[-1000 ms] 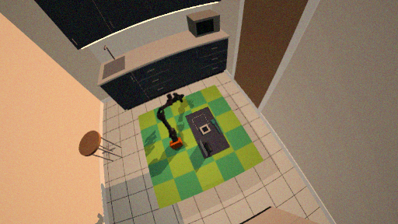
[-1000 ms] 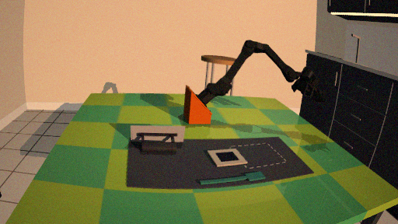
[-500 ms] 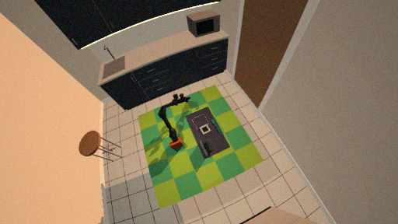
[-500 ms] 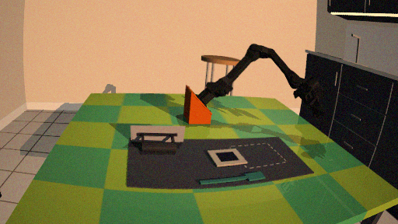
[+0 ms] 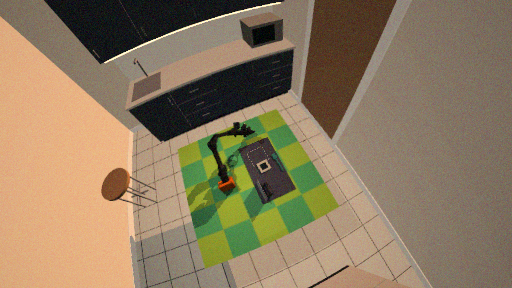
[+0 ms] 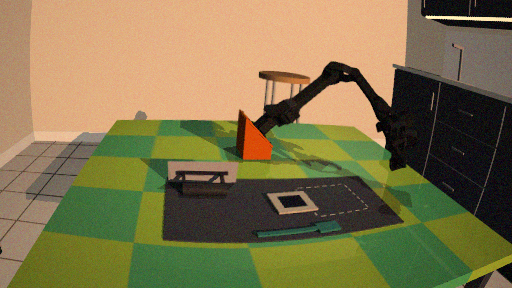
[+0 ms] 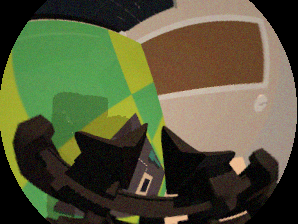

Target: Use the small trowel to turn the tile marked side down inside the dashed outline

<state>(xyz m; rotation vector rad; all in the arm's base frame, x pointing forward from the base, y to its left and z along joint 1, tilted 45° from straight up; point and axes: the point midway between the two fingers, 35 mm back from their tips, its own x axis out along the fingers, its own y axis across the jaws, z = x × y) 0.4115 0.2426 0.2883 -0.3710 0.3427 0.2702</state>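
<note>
Now: the tile 34 cm to the right of my gripper tip, 13 cm below it and 5 cm behind it. From my gripper tip the other things lie so: dark mat 36 cm to the right, 15 cm below, 4 cm behind; teal trowel 33 cm to the right, 13 cm below, 10 cm ahead.
</note>
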